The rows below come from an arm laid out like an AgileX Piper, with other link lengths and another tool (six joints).
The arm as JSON. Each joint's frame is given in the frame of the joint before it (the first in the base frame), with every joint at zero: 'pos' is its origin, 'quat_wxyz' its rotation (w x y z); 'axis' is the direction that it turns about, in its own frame. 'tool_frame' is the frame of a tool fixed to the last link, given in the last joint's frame.
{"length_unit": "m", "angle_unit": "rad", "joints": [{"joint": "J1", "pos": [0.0, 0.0, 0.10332], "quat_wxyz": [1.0, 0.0, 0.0, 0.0], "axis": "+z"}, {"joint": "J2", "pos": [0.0, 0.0, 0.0], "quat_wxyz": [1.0, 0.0, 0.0, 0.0], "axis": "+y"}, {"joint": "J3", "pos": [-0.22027, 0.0, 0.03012], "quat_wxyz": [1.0, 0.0, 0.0, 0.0], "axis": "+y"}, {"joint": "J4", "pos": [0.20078, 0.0, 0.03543], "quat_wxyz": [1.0, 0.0, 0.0, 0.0], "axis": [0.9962, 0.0, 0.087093]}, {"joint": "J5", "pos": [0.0, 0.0, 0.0], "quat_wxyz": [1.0, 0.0, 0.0, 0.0], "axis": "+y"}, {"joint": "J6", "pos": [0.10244, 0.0, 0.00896], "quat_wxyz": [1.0, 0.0, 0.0, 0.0], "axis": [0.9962, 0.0, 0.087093]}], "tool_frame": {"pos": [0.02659, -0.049, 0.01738], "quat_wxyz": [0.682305, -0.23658, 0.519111, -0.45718]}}
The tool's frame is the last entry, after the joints.
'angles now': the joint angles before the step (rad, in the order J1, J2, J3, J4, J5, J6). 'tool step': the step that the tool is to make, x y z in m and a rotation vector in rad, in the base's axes. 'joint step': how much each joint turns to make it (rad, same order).
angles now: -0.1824, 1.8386, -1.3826, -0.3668, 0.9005, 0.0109
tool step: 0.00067, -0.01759, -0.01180, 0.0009, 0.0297, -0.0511
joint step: -0.0468, 0.0626, -0.0390, -0.0059, 0.0074, 0.0044
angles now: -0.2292, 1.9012, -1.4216, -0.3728, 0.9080, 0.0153
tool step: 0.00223, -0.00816, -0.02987, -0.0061, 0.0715, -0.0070
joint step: -0.0158, 0.0932, -0.0001, -0.0332, -0.0225, 0.0142
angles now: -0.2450, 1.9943, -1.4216, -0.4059, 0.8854, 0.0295
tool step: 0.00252, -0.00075, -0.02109, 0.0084, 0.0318, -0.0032
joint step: 0.0000, 0.0628, 0.0000, -0.0100, -0.0264, 0.0187
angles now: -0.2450, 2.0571, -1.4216, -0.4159, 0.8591, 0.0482
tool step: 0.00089, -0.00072, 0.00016, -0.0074, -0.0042, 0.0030
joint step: 0.0000, 0.0020, 0.0000, -0.0101, -0.0069, 0.0051
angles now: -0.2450, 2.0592, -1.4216, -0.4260, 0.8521, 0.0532
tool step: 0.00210, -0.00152, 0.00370, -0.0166, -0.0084, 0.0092
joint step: 0.0000, -0.0022, -0.0067, -0.0176, -0.0032, 0.0012
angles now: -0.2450, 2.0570, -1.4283, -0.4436, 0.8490, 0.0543
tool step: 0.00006, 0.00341, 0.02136, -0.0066, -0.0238, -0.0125
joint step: 0.0130, -0.0461, -0.0304, 0.0127, 0.0565, -0.0017
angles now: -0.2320, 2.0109, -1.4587, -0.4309, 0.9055, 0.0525
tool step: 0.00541, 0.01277, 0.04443, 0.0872, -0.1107, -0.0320
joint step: 0.0137, -0.0795, -0.1221, 0.1444, 0.1070, -0.0442
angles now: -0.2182, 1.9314, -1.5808, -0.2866, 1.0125, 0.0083
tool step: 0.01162, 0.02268, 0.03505, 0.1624, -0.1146, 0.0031
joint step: 0.0156, -0.0259, -0.1707, 0.2041, 0.1125, -0.0445
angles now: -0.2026, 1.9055, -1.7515, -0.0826, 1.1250, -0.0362
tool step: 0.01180, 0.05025, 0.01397, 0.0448, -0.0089, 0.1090
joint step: 0.1295, -0.0030, -0.0757, 0.0399, 0.0771, 0.0157
